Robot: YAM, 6 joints.
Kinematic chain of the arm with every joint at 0, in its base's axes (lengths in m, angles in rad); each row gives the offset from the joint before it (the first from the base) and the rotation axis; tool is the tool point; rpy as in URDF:
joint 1: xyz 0 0 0.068 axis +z
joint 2: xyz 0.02 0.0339 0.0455 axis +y
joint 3: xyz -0.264 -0.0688 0 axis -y
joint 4: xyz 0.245 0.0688 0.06 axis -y
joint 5: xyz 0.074 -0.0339 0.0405 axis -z
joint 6: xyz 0.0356 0 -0.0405 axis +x
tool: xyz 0 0 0 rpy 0 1.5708 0
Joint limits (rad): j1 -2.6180..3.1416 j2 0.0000..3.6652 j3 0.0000..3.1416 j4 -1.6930..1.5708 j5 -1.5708..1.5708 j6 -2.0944..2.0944
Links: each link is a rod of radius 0.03 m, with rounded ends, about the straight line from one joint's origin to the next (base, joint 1, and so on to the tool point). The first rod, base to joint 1, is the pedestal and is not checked.
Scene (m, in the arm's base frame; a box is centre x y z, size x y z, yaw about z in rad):
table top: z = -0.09
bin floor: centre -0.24 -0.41 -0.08 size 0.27 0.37 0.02 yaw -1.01
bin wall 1: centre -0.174 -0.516 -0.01 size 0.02 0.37 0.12 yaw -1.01
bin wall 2: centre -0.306 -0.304 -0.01 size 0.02 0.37 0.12 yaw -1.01
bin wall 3: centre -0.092 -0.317 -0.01 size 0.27 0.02 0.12 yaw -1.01
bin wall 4: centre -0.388 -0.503 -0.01 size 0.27 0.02 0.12 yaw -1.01
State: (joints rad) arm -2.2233 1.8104 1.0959 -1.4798 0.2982 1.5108
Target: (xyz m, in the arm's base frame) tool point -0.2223 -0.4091 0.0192
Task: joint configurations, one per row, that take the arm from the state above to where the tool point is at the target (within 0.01 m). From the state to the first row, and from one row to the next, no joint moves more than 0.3 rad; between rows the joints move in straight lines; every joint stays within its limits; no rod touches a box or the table.
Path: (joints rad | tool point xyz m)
1: -2.1651 2.0715 1.3446 -1.2590 0.2859 1.5108 | -0.1909 -0.2645 0.1281
2: -2.1070 2.3325 1.5933 -1.0382 0.2736 1.5108 | -0.2134 -0.3402 0.0779
3: -2.0488 2.5936 1.8420 -0.8174 0.2613 1.5108 | -0.2223 -0.4091 0.0192

